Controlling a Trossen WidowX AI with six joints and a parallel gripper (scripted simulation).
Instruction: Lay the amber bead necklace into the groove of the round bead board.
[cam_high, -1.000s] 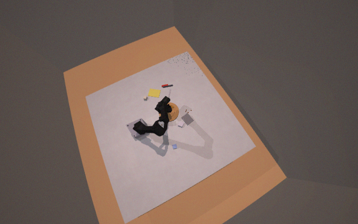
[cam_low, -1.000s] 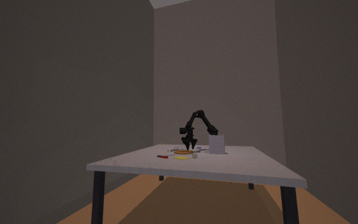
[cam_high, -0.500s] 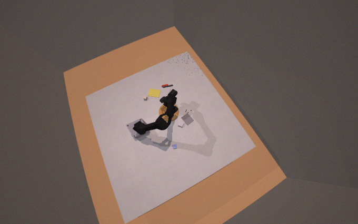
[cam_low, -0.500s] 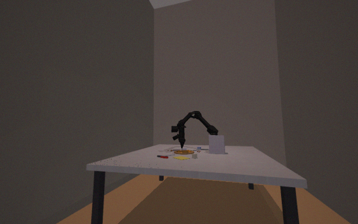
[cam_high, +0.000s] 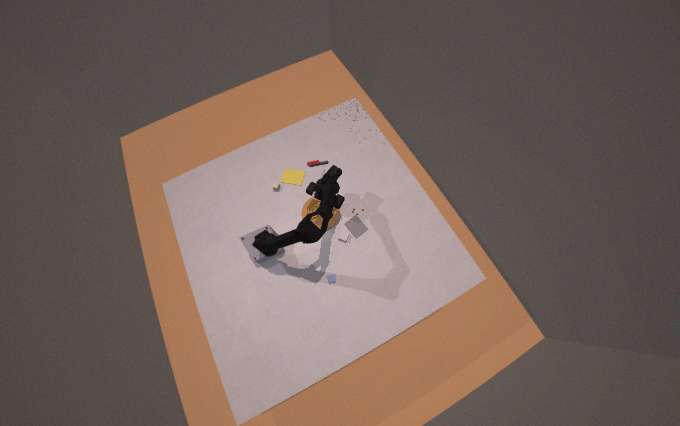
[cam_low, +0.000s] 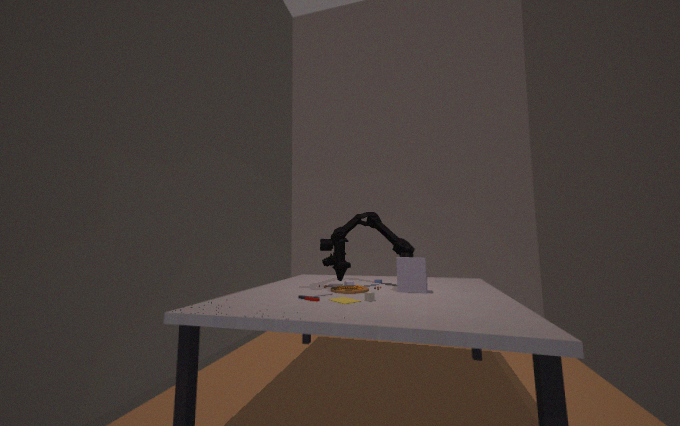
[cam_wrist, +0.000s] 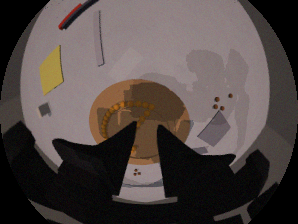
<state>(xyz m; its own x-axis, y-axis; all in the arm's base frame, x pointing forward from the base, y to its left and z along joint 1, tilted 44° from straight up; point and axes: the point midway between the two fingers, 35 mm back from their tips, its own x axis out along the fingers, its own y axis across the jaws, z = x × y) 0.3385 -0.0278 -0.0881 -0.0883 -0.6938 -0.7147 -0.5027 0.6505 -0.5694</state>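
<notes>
Now: the round bead board 5 cm behind my gripper tip, 2 cm to the right of it and 4 cm below it. The rest, counted from my gripper tip: thin grey bar 5 cm ahead, 15 cm to the left, 5 cm below; yellow pad 8 cm behind, 25 cm to the left, 5 cm below; grey square plate 7 cm ahead, 18 cm to the right, 5 cm below.
</notes>
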